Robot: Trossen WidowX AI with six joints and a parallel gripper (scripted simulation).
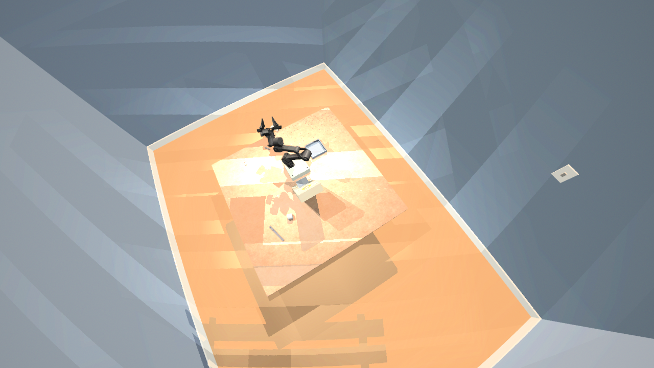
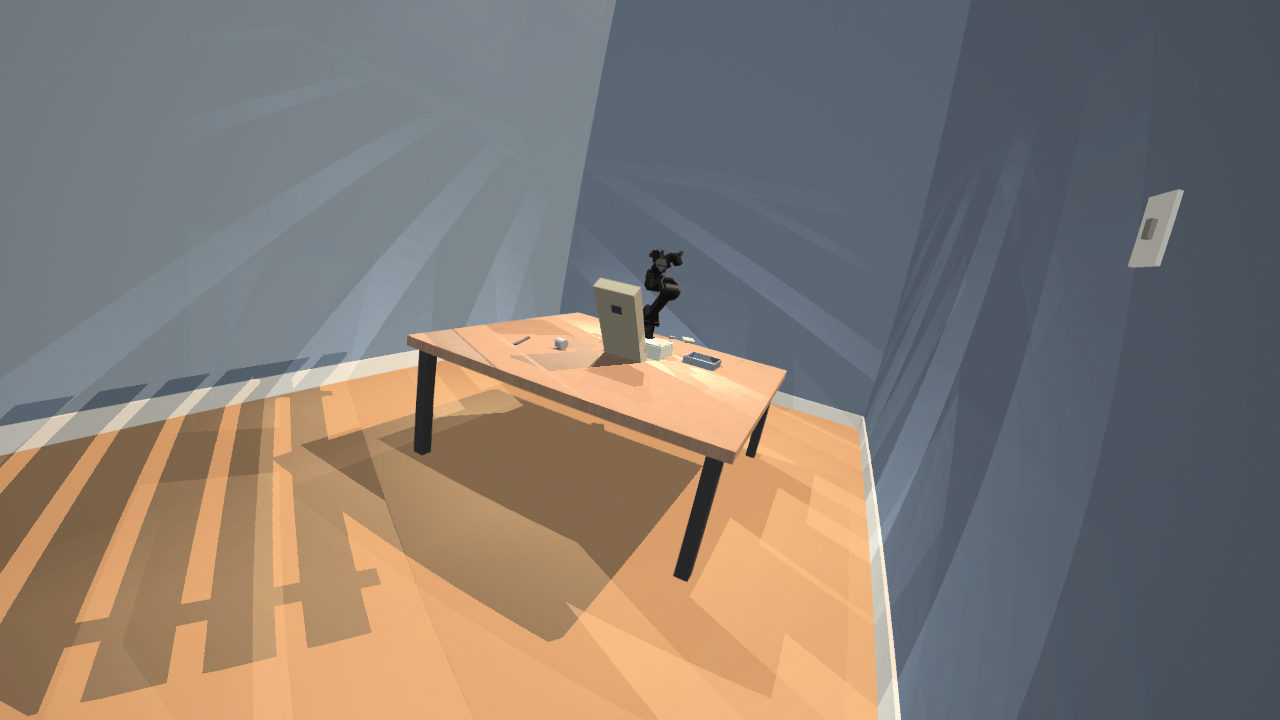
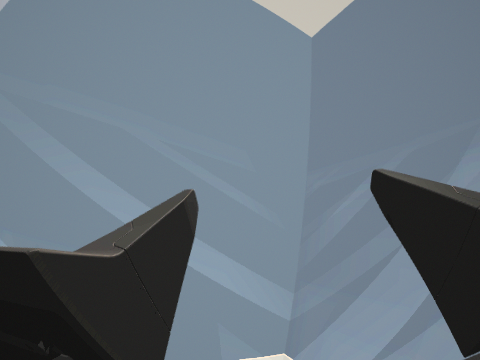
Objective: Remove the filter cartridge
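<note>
Now: gripper tip 560 mm short of the filter cartridge, 20 mm to the left of it and 250 mm above it. Round my gripper tip: grey tray: 160 mm ahead, 280 mm to the left, 480 mm below; service panel: 520 mm ahead, 20 mm to the right, 320 mm below.
</note>
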